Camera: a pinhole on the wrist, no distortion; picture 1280 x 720 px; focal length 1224.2 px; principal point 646.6 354.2 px. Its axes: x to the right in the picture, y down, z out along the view. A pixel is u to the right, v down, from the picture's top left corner.
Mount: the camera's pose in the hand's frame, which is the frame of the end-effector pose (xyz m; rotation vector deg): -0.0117 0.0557 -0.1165 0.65 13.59 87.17
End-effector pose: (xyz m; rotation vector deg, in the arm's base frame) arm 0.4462 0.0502 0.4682 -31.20 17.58 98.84
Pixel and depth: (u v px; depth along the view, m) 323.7 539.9 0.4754
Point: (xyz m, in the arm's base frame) 0.3737 0.2241 0.7955
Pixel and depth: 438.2 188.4 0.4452
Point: 0.3290 0.2954 0.6779
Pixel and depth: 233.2 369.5 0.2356
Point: 0.4092 0.1265 0.5640
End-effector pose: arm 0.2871 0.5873 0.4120 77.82 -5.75 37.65
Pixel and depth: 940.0 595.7 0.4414
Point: 0.2511 0.3039 0.6731
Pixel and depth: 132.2 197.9 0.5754
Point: 0.6002 0.2017 0.4936
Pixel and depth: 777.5 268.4 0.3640
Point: 0.3457 0.4120 0.6231
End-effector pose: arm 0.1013 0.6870 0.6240 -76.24 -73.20 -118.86
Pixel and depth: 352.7 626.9 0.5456
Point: 0.3712 1.0548 0.6540
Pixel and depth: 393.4 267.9 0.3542
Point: 0.2149 0.8790 0.7321
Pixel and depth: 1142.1 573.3 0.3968
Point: 0.4342 0.7576 0.7860
